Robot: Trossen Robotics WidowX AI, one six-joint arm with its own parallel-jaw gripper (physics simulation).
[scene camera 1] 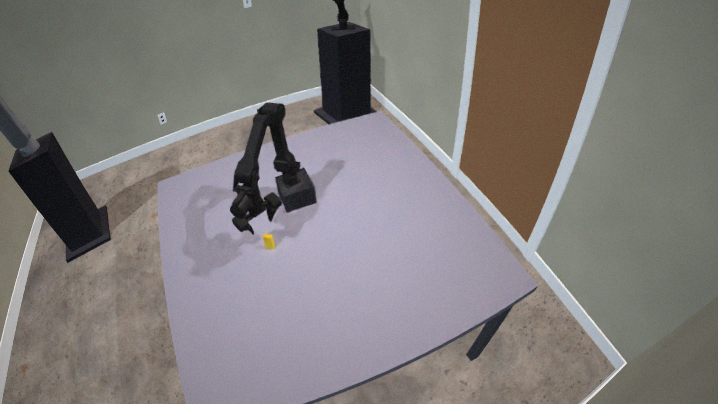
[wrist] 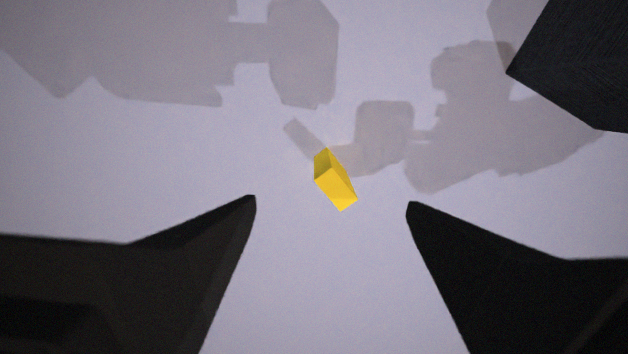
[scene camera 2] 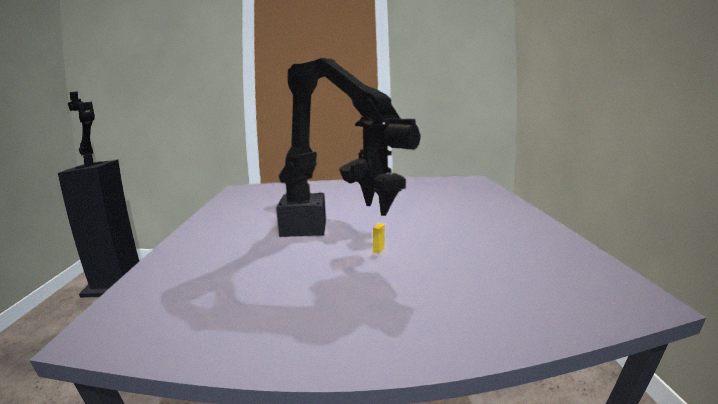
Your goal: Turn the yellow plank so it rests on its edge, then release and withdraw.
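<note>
The yellow plank (scene camera 1: 269, 242) (scene camera 2: 378, 238) (wrist: 336, 187) is a small block standing upright on the table, taller than it is wide in the second scene view. Its faces run slantwise between the two fingers in the wrist view. My gripper (scene camera 1: 261, 226) (scene camera 2: 376, 210) (wrist: 331, 205) is open and points down. Its fingertips are above the plank and apart from it, with nothing between them. Which face of the plank is down on the table is hidden.
The pale purple table (scene camera 1: 351, 281) (scene camera 2: 502, 301) carries the arm's dark base block (scene camera 1: 297, 190) (scene camera 2: 301, 216) (wrist: 580, 65), behind the plank. Shadows of the arm fall around the plank. A dark pedestal (scene camera 1: 345, 75) (scene camera 2: 97, 226) with another arm stands off the table.
</note>
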